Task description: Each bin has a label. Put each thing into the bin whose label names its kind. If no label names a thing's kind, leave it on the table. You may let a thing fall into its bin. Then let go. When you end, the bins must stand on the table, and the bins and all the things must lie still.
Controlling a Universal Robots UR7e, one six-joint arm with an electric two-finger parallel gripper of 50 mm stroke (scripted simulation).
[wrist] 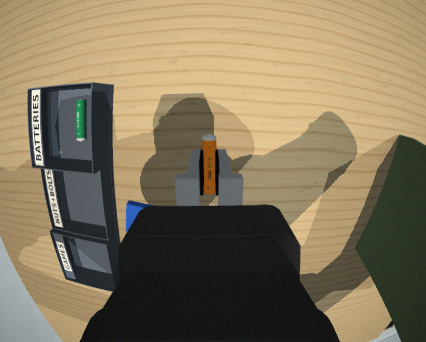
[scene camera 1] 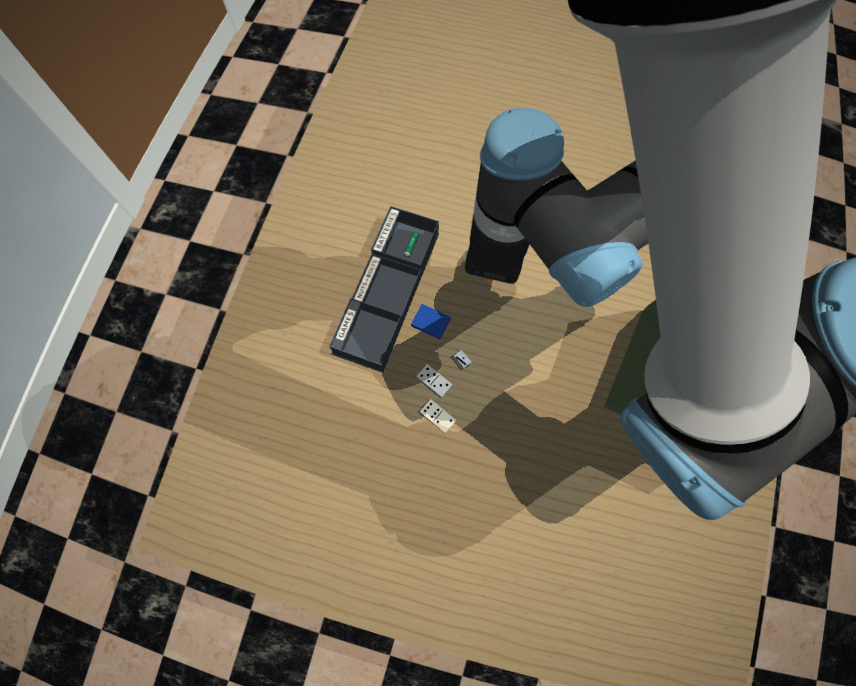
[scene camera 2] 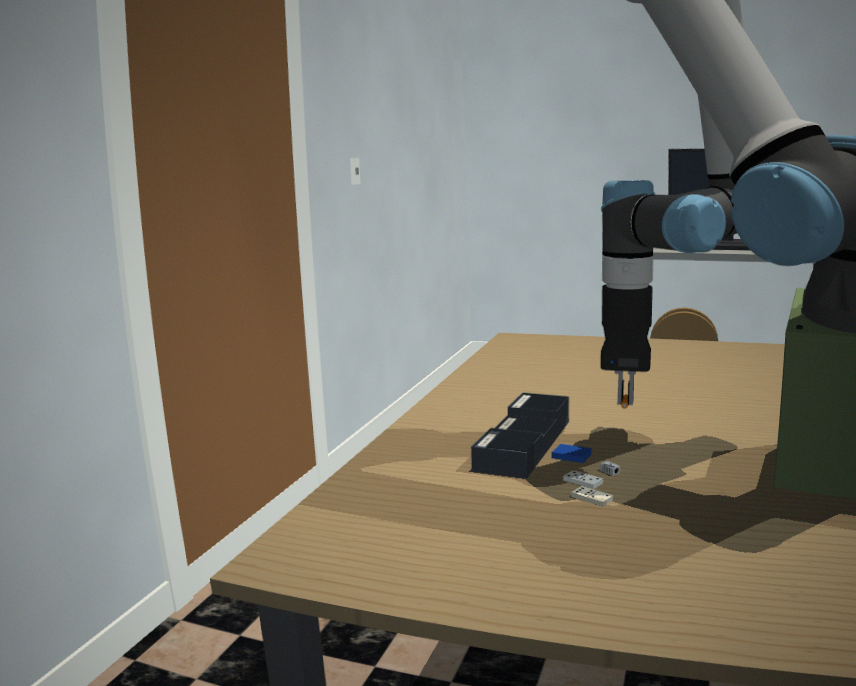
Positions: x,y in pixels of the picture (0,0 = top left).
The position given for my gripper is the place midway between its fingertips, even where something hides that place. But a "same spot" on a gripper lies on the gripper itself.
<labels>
my gripper: wrist 209,163; scene camera 1; scene camera 2
dark three-part bin: wrist 52,109; scene camera 1; scene camera 2
same spot on dark three-part bin: [scene camera 2: 520,451] = [scene camera 1: 381,317]
same spot on my gripper: [scene camera 1: 481,261] = [scene camera 2: 614,327]
</labels>
